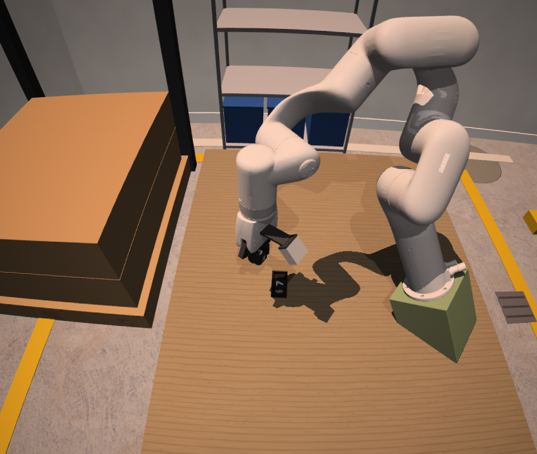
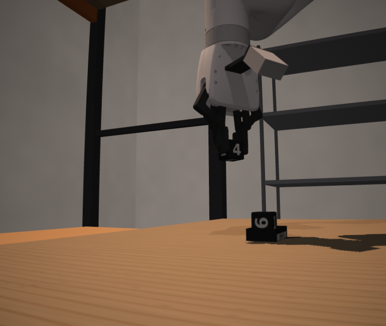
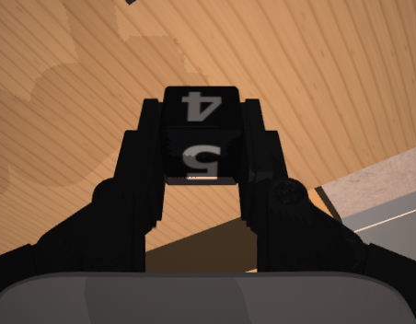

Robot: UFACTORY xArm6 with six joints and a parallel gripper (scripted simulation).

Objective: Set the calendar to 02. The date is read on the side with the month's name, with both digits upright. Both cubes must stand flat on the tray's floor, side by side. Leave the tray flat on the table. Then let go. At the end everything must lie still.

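Right now my hand is 120 mm above the cube, 50 mm past it and 30 mm to the right of it. Round my hand: black calendar tray: 140 mm below, 60 mm behind, 10 mm to the left.
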